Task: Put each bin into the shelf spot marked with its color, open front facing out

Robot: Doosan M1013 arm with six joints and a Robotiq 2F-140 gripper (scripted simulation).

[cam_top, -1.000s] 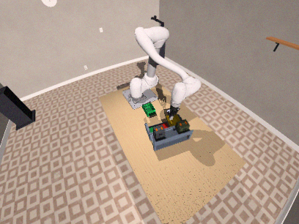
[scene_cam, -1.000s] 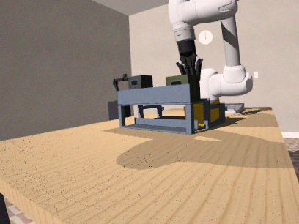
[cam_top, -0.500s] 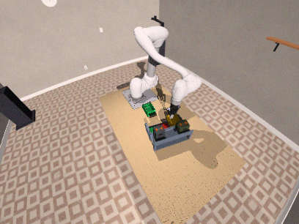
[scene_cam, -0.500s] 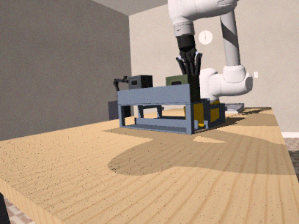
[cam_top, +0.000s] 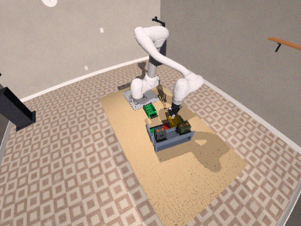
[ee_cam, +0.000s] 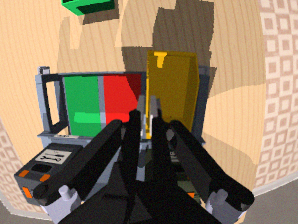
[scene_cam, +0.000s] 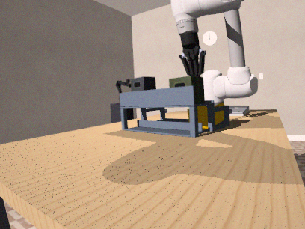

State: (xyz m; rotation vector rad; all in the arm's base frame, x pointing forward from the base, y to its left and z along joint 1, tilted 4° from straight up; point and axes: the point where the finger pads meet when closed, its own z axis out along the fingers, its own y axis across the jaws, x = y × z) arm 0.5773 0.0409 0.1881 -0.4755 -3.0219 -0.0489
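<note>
Right now the yellow bin is 13 cm below my hand, 5 cm to the left of it and 1 cm ahead of it. The rest, counted from my hand: dark box 22 cm to the right, 8 cm ahead, 2 cm below; then green bin 32 cm behind, 15 cm below, 5 cm to the right.
</note>
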